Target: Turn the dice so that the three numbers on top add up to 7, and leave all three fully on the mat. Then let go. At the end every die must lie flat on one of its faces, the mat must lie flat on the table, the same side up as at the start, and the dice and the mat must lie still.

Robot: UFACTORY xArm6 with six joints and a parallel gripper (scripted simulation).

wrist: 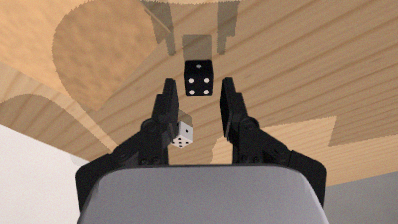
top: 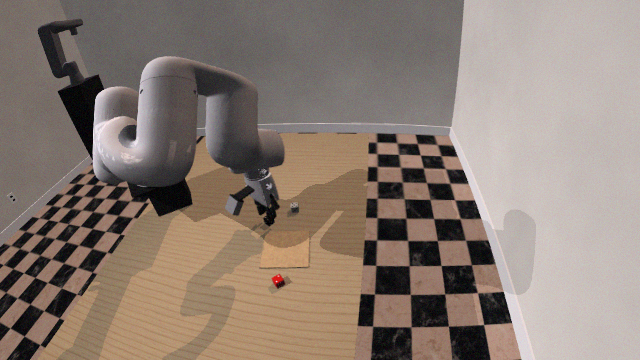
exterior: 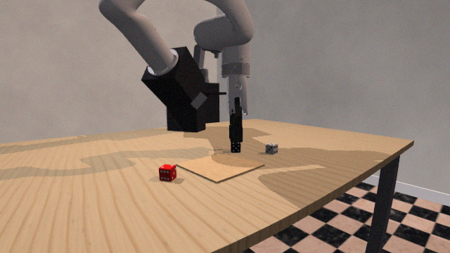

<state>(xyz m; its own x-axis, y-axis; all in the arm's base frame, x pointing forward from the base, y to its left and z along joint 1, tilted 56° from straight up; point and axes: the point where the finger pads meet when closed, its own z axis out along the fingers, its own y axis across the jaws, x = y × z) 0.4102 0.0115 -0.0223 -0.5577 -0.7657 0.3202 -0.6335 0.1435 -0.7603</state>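
My hand is 40 mm above the black die. Round my hand: white die 80 mm ahead, 50 mm to the left, 40 mm below; then tan mat 60 mm ahead, 110 mm to the right, 50 mm below; then red die 50 mm ahead, 240 mm to the right, 40 mm below.
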